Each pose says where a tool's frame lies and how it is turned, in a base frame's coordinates. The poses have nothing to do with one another.
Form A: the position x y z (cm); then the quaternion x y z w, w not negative.
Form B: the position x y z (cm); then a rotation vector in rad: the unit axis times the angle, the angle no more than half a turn. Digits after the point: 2 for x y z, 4 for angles.
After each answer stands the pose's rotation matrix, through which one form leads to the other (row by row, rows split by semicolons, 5 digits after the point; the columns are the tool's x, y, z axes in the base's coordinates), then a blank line. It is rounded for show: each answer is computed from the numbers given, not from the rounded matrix.
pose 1, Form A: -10.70 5.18 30.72 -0.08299 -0.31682 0.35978 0.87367
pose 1, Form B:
-10.70 5.18 30.72 -0.1733 -0.6617 0.7515
0.54037 -0.57607 -0.61331; 0.68124 0.72734 -0.08296; 0.49387 -0.37298 0.78548

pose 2, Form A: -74.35 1.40 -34.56 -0.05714 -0.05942 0.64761 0.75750
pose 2, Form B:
-74.35 1.40 -34.56 -0.1245 -0.1295 1.4113
0.15414 -0.97434 -0.16403; 0.98792 0.15467 0.00961; 0.01601 -0.16353 0.98641

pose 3, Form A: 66.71 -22.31 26.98 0.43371 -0.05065 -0.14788 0.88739
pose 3, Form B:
66.71 -22.31 26.98 0.9015 -0.1053 -0.3074
0.95113 0.21852 -0.21817; -0.30639 0.58005 -0.75476; -0.03838 0.78472 0.61866

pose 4, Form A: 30.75 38.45 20.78 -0.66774 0.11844 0.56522 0.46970
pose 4, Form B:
30.75 38.45 20.78 -1.6365 0.2903 1.3853
0.33299 -0.68914 -0.64358; 0.37279 -0.53071 0.76117; -0.86611 -0.49339 0.08019

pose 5, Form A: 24.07 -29.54 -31.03 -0.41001 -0.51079 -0.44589 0.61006
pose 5, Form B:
24.07 -29.54 -31.03 -0.9466 -1.1793 -1.0294
0.08056 0.96289 -0.25758; -0.12518 0.26615 0.95577; 0.98886 -0.04475 0.14198

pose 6, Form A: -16.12 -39.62 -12.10 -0.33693 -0.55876 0.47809 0.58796
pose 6, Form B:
-16.12 -39.62 -12.10 -0.7850 -1.3018 1.1138
-0.08156 -0.18567 -0.97922; 0.93872 0.31582 -0.13807; 0.33489 -0.93048 0.14853

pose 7, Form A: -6.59 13.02 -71.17 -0.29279 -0.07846 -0.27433 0.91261
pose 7, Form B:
-6.59 13.02 -71.17 -0.6033 -0.1617 -0.5652
0.83717 0.54666 0.01744; -0.45477 0.67803 0.57746; 0.30385 -0.49136 0.81624

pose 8, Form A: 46.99 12.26 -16.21 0.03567 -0.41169 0.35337 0.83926
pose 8, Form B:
46.99 12.26 -16.21 0.0754 -0.8705 0.7472
0.41128 -0.62252 -0.66583; 0.56378 0.74771 -0.35083; 0.71625 -0.23109 0.65847

